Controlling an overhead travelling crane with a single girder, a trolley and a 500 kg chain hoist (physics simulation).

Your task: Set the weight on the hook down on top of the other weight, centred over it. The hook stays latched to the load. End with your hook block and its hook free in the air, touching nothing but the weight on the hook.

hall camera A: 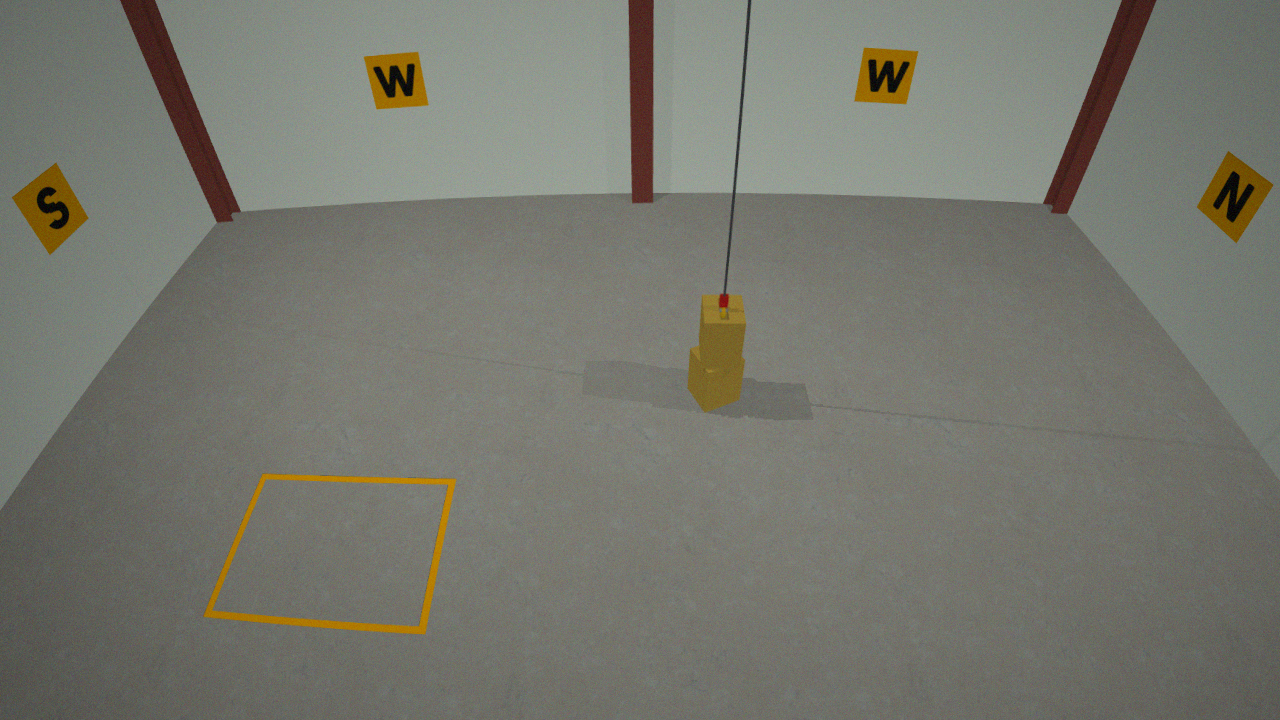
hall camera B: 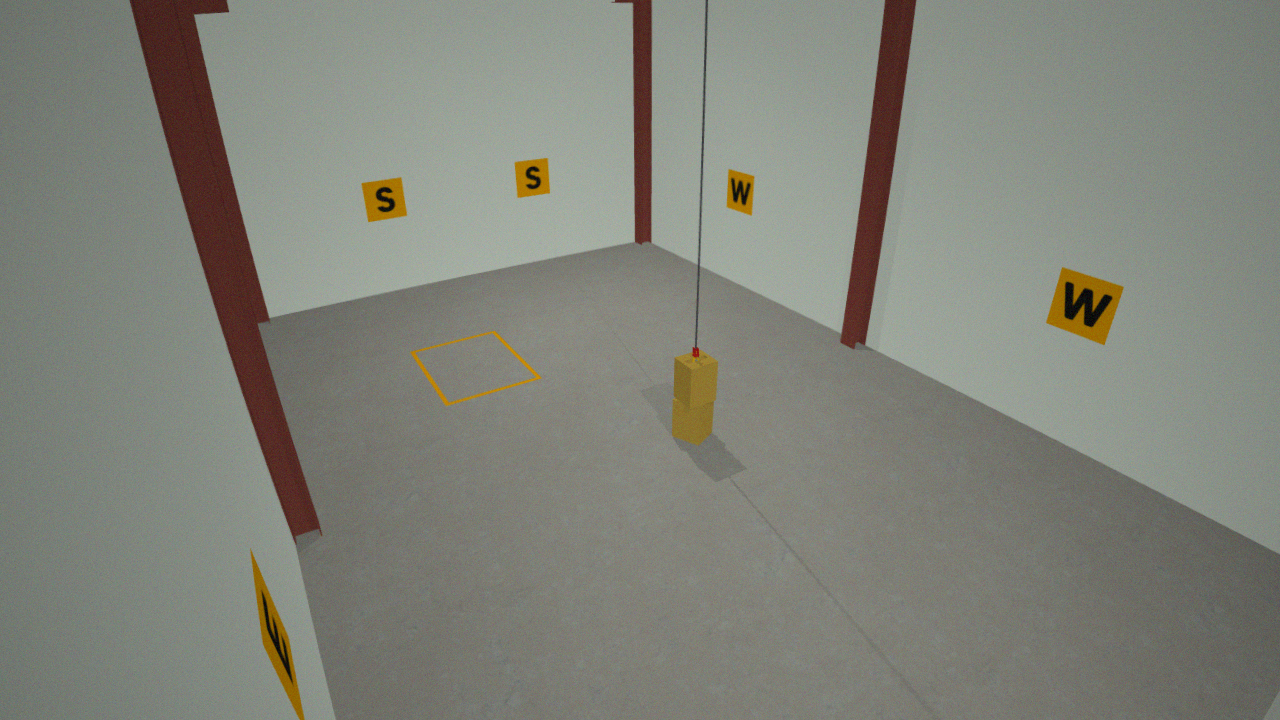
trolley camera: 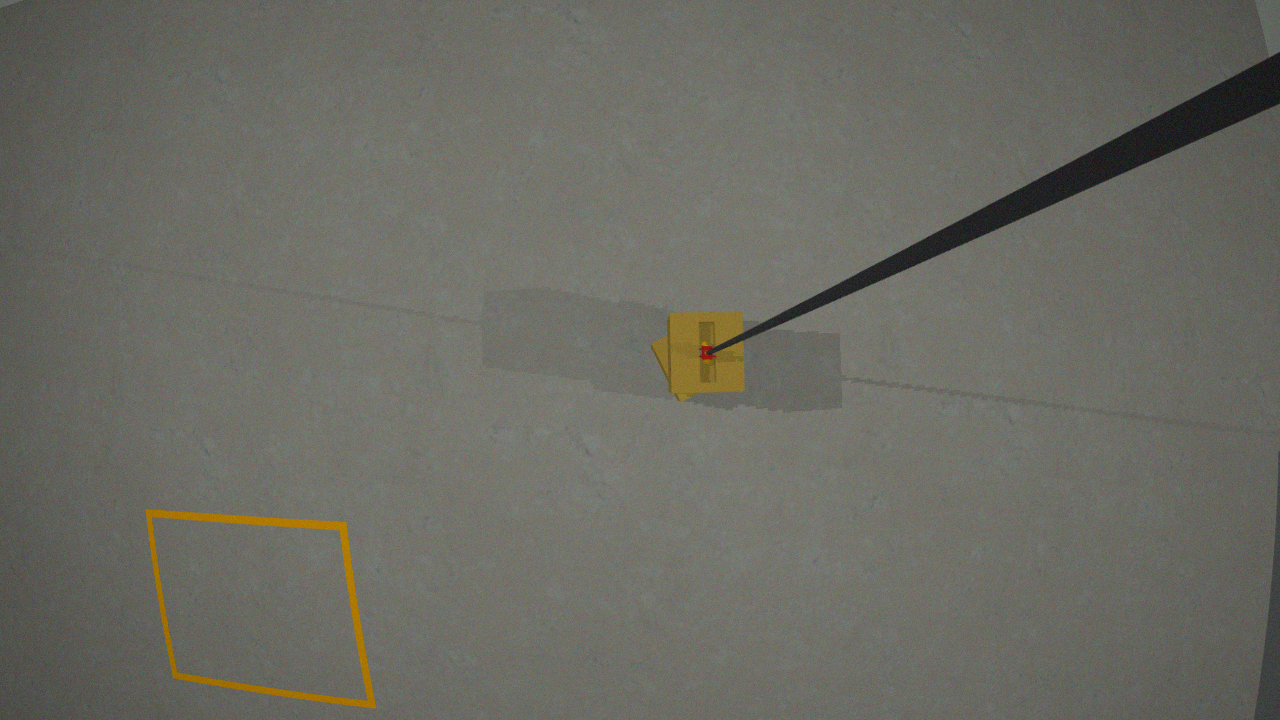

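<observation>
The weight on the hook, a yellow block [hall camera A: 721, 344] [hall camera B: 694, 386] [trolley camera: 684, 331], is upright over the other weight, a yellow block [hall camera A: 715, 390] [hall camera B: 691, 423] [trolley camera: 661, 355] standing on the floor. No gap shows between them; whether they touch I cannot tell for sure. The lower block is turned relative to the upper one. In the trolley view its corners show past the upper block's left side and lower left edge; the rest is hidden. My hook [hall camera A: 724, 310] [hall camera B: 695, 358] [trolley camera: 707, 352] is shut on the upper weight, at its top middle, below the small red block.
A yellow outlined square [hall camera A: 438, 555] [hall camera B: 429, 377] [trolley camera: 358, 613] is marked on the floor, well away from the blocks. Red columns [hall camera A: 641, 107] [hall camera B: 872, 179] stand along the walls. The dark chain [hall camera A: 736, 152] [hall camera B: 701, 179] [trolley camera: 984, 210] runs up from the hook.
</observation>
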